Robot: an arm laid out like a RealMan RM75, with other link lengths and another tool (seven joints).
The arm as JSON. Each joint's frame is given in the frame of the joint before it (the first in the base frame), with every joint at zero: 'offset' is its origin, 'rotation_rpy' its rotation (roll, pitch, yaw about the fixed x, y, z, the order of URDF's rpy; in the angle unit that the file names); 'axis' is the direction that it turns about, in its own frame. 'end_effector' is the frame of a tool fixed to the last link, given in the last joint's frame.
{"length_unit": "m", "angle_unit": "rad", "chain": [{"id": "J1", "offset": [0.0, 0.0, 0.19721], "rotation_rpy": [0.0, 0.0, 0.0], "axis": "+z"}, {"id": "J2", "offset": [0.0, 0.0, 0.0], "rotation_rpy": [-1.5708, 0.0, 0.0], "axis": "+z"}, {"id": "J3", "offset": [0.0, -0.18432, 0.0], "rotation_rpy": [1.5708, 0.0, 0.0], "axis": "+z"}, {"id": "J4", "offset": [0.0, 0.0, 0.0], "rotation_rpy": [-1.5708, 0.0, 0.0], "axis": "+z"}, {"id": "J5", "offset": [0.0, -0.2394, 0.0], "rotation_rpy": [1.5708, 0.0, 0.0], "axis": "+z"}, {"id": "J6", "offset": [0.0, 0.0, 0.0], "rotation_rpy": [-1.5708, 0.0, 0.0], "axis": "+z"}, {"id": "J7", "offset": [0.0, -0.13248, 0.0], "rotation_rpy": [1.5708, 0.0, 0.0], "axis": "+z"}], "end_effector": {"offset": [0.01, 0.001, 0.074], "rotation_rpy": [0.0, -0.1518, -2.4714]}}
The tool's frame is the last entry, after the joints.
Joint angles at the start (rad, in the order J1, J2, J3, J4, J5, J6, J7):
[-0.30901 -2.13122 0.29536 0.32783 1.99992 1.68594 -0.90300]
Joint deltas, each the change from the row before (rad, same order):
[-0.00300 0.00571 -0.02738 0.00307 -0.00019 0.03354 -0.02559]
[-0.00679 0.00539 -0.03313 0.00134 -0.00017 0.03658 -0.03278]
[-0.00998 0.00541 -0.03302 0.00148 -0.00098 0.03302 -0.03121]
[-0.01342 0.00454 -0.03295 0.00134 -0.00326 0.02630 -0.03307]
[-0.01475 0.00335 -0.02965 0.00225 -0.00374 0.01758 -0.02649]
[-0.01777 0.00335 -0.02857 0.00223 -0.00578 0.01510 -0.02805]
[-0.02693 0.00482 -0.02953 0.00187 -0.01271 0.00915 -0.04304]
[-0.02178 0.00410 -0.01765 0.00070 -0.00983 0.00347 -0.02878]
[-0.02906 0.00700 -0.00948 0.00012 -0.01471 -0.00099 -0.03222]
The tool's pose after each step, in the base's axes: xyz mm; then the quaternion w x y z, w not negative. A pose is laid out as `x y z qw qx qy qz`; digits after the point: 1 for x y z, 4 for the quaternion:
-240.5 265.7 -62.6 0.3695 0.0711 0.8558 0.3551
-236.7 267.0 -53.0 0.3886 0.0646 0.8458 0.3599
-232.7 269.2 -43.4 0.4065 0.0602 0.8357 0.3644
-228.6 272.7 -34.2 0.4234 0.0553 0.8254 0.3693
-225.1 277.0 -26.3 0.4362 0.0527 0.8166 0.3744
-221.0 282.1 -18.4 0.4492 0.0506 0.8074 0.3791
-215.5 290.5 -9.0 0.4652 0.0451 0.7967 0.3832
-210.9 297.1 -2.8 0.4759 0.0428 0.7897 0.3847
-204.4 305.8 3.6 0.4868 0.0424 0.7838 0.3833

